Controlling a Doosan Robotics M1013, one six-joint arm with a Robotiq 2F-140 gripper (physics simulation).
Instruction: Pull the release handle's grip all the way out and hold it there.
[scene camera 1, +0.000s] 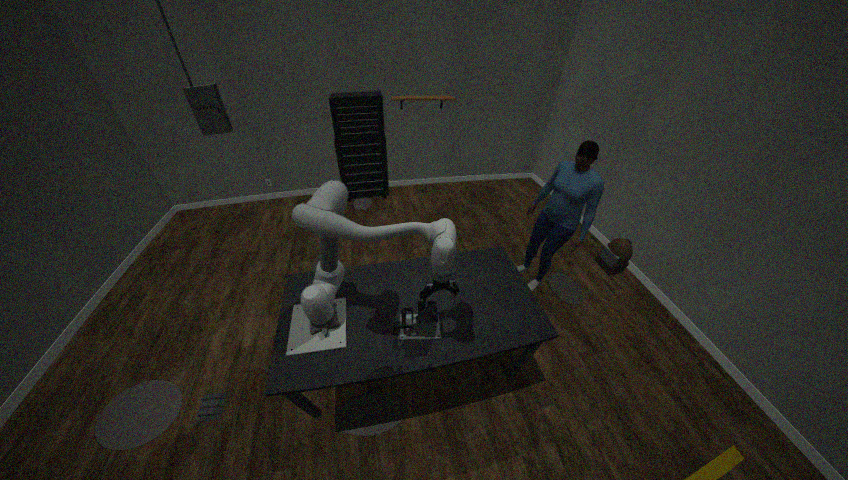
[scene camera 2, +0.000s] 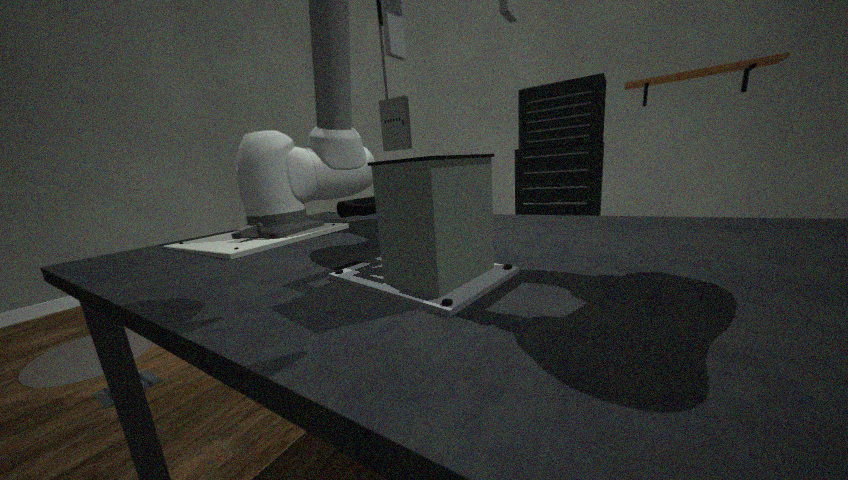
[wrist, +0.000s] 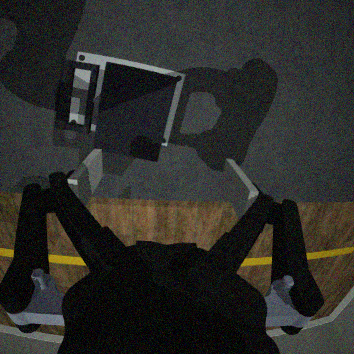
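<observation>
The release handle's unit is a grey box (scene camera 1: 427, 324) (scene camera 2: 434, 228) (wrist: 135, 107) with a dark top, on a white base plate (scene camera 1: 419, 337) (scene camera 2: 476, 290) (wrist: 135, 64) on the table. Its dark handle frame (scene camera 1: 404, 319) (wrist: 94, 100) is on the box's side towards the arm's base. In scene camera 2 a black cylindrical part (scene camera 2: 357, 206), seemingly the grip, sticks out past the box; the box hides the rest. How far the grip is out cannot be told. My gripper (scene camera 1: 440, 295) (wrist: 163, 166) is open and empty, above the unit and apart from it. It does not show in scene camera 2.
The dark table (scene camera 1: 368, 371) (scene camera 2: 368, 380) (wrist: 300, 125) carries the white arm on a white mounting plate (scene camera 1: 297, 342) (scene camera 2: 208, 246). A person in blue (scene camera 1: 568, 196) stands beyond the table's far right corner. A dark slatted cabinet (scene camera 1: 361, 145) (scene camera 2: 560, 148) stands by the back wall.
</observation>
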